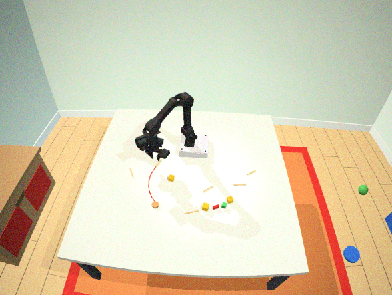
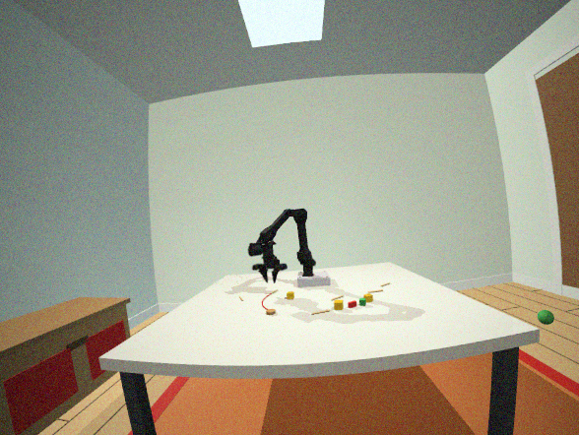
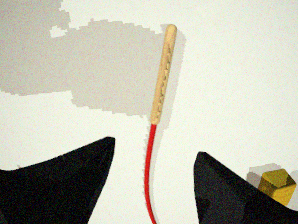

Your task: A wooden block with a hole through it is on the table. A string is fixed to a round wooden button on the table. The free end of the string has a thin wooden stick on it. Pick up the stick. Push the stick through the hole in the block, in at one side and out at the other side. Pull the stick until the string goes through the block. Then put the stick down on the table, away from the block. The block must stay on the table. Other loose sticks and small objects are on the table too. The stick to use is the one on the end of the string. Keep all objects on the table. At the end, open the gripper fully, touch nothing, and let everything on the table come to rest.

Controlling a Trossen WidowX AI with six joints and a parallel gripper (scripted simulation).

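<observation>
The thin wooden stick is 20 mm behind my gripper tip and 60 mm below it. Round my gripper tip: red block: 250 mm ahead, 400 mm to the left, 50 mm below; yellow block: 90 mm ahead, 120 mm to the left, 50 mm below; round wooden button: 290 mm ahead, 70 mm to the left, 50 mm below.
</observation>
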